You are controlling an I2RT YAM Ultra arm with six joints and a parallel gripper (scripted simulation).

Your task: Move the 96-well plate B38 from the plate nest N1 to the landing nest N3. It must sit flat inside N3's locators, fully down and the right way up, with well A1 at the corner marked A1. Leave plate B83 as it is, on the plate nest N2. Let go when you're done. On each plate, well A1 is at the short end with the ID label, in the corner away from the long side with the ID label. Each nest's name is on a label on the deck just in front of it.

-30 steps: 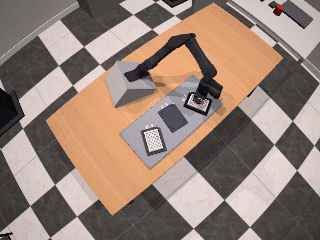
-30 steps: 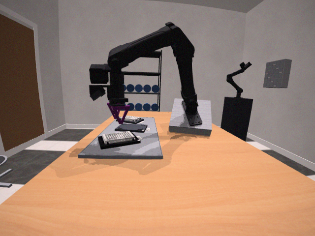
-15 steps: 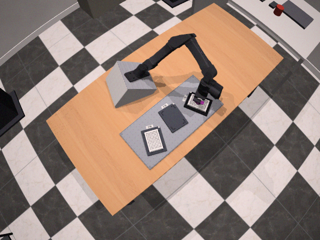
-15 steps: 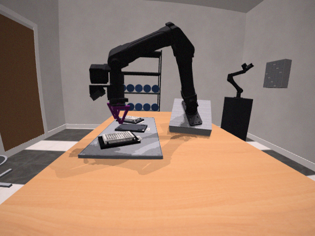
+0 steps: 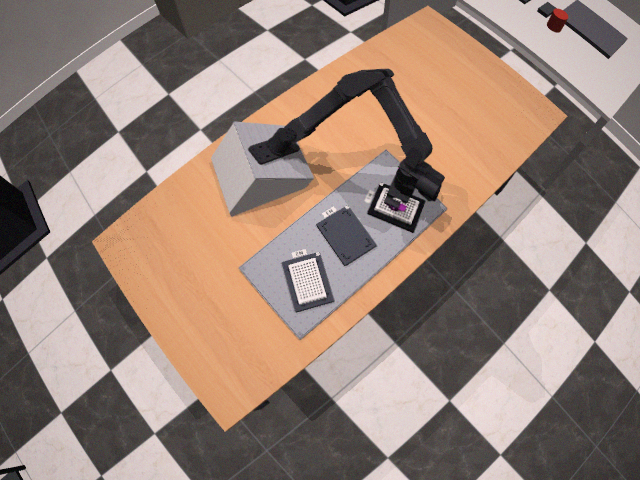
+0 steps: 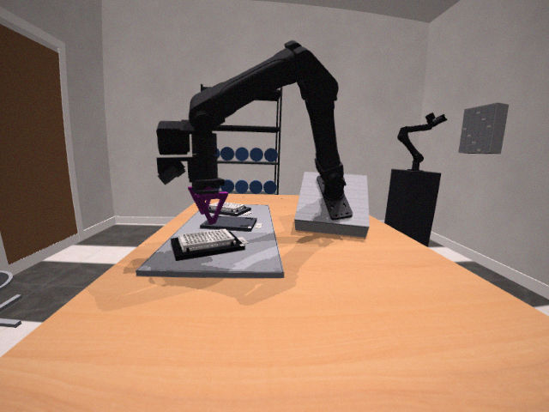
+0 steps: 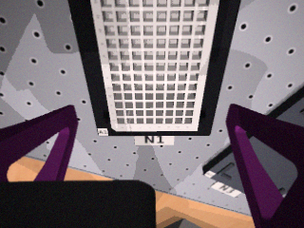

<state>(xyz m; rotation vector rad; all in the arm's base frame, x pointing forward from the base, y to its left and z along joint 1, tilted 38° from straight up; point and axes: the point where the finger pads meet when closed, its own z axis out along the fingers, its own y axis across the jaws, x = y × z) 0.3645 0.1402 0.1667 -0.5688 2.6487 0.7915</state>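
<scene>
The black plate nest N1 lies 8 cm below my hand. The rest, counted from my hand: dark landing nest N3: 2 cm behind, 19 cm to the right, 8 cm below; then N2 label: 7 cm behind, 34 cm to the right, 8 cm below; then N1 label: 8 cm behind, 4 cm to the right, 8 cm below.
</scene>
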